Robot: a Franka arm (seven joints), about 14 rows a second.
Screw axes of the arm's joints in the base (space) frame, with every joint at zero. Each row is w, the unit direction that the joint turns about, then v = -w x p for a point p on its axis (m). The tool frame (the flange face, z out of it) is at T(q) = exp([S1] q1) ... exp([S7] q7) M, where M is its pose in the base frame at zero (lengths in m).
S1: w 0 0 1 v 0.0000 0.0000 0.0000
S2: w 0 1 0 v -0.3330 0.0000 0.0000
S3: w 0 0 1 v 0.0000 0.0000 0.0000
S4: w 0 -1 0 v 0.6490 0.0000 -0.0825
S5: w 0 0 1 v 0.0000 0.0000 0.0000
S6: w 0 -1 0 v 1.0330 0.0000 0.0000
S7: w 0 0 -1 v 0.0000 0.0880 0.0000
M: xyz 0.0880 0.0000 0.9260 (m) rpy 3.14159 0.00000 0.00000 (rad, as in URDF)
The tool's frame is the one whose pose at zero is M.
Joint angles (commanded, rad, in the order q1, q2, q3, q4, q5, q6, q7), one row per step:
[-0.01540 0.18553 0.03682 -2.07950 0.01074 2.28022 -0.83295]
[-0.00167 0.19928 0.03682 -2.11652 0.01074 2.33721 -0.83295]
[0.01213 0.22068 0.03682 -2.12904 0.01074 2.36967 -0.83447]
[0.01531 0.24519 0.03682 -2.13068 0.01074 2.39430 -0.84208]
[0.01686 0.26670 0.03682 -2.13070 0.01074 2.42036 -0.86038]
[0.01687 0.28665 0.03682 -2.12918 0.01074 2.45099 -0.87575]
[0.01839 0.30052 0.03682 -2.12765 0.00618 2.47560 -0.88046]
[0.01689 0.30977 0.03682 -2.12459 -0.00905 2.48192 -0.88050]
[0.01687 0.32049 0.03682 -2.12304 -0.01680 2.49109 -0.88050]
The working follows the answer.
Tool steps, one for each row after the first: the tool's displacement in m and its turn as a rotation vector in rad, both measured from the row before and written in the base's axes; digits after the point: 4 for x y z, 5 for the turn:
[-0.0052 0.0077 -0.0188 0.00027 -0.00622 0.01313]
[-0.0012 0.0078 -0.0146 0.00044 0.00145 0.01491]
[0.0012 0.0019 -0.0125 0.00047 0.00141 0.01041]
[0.0018 0.0010 -0.0100 0.00043 -0.00483 0.01941]
[0.0027 0.0001 -0.0081 0.00066 -0.01245 0.01483]
[0.0022 0.0010 -0.0051 -0.00221 -0.01252 0.00924]
[0.0011 -0.0008 -0.0035 -0.00958 -0.00077 0.00999]
[0.0007 0.0001 -0.0047 -0.00453 -0.00031 0.00585]

Tool pose at each row, in the base's axes (x y z in m, rotation vector in rad; rounded; the steps above come from the unrounded poses):
[0.5768 0.0122 0.3405 -2.85702 -1.28745 -0.03129]
[0.5716 0.0199 0.3217 -2.85037 -1.30711 -0.04029]
[0.5704 0.0278 0.3071 -2.83949 -1.32781 -0.03843]
[0.5715 0.0296 0.2946 -2.83153 -1.34206 -0.03667]
[0.5733 0.0306 0.2846 -2.81957 -1.37013 -0.04369]
[0.5760 0.0307 0.2766 -2.81315 -1.39306 -0.06171]
[0.5781 0.0316 0.2715 2.80291 1.40443 0.07768]
[0.5793 0.0309 0.2679 2.78811 1.41488 0.07188]
[0.5800 0.0310 0.2632 2.78033 1.42136 0.06908]

